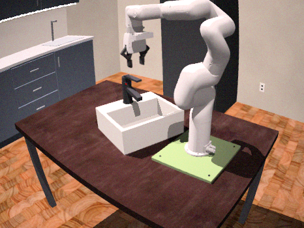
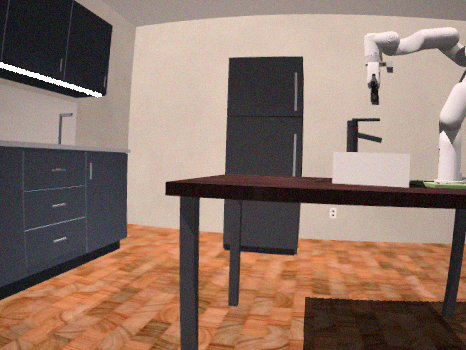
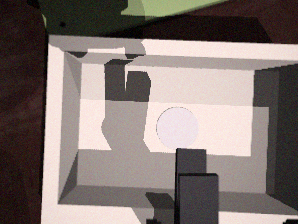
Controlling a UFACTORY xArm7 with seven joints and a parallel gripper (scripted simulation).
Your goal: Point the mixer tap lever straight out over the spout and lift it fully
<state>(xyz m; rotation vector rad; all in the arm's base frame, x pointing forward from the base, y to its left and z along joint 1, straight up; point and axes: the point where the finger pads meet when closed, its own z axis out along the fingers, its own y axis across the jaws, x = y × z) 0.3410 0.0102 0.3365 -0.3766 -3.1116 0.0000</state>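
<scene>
The lever lies 90 mm below my hand, 40 mm ahead of it and 10 mm to the right of it. The rest, counted from my hand: white sink basin: 320 mm below, 20 mm behind, 10 mm to the left; then black mixer tap: 130 mm below, 60 mm ahead, 20 mm to the right.
</scene>
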